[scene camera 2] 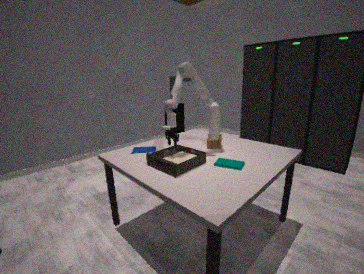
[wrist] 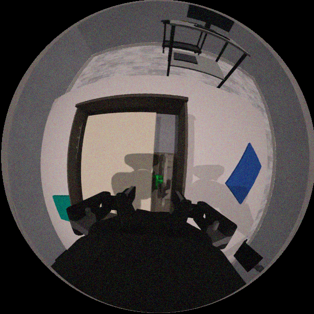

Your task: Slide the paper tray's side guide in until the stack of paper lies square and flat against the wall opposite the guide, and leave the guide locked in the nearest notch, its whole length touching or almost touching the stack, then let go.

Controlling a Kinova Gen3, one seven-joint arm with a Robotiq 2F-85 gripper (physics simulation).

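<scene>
The dark paper tray stands on the table. The cream paper stack lies in it, reaching close to the left wall in the wrist view. A grey, mirror-like strip shows between the stack's right edge and the right wall. A small green mark shows at that edge; I cannot tell the guide's outline or its notch. My gripper is partly open and empty, pointing down, close above the tray's near side in the wrist view. The tray's near wall is mostly hidden behind the gripper.
A blue flat item lies right of the tray in the wrist view. A teal flat block lies on the opposite side. The arm's brown base stands behind the tray. Dark cabinets stand beyond the table.
</scene>
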